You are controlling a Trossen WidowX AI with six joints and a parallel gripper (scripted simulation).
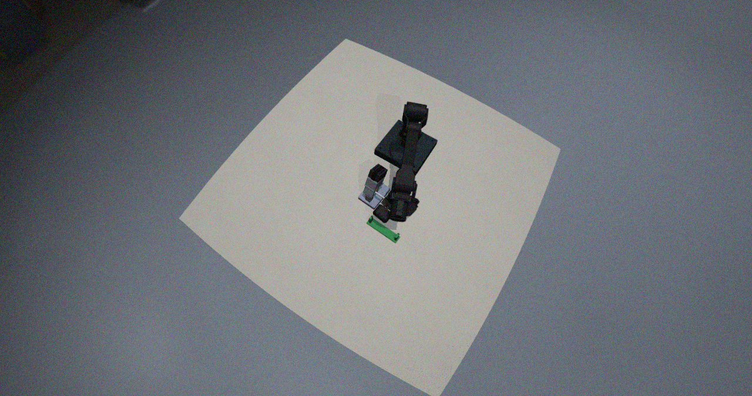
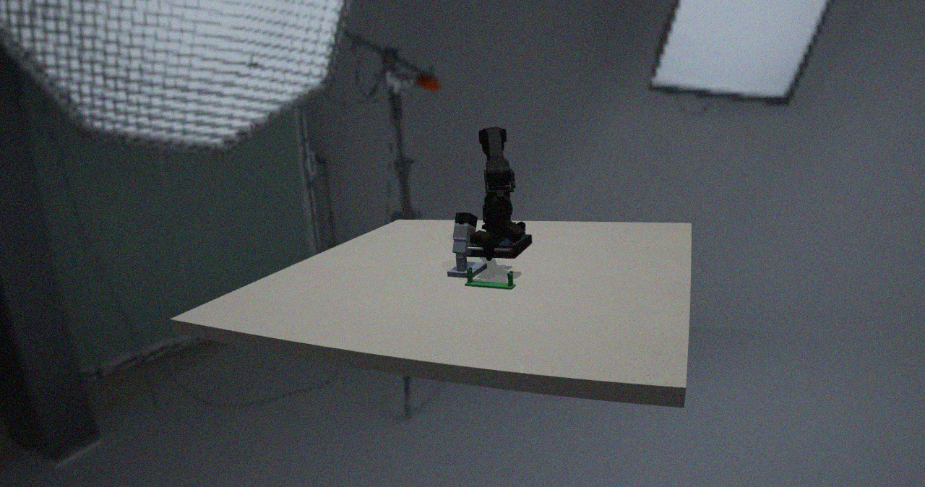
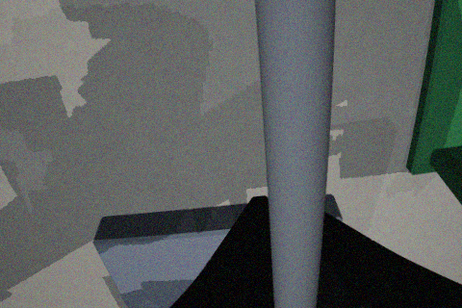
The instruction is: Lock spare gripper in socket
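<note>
My gripper tip is 80 mm to the left of the grey mount and 20 mm past it. Also, from my gripper tip: green rack (80 mm ahead, 30 mm to the left, 20 mm below); then spare gripper (80 mm to the right, 70 mm above, 30 mm behind).
</note>
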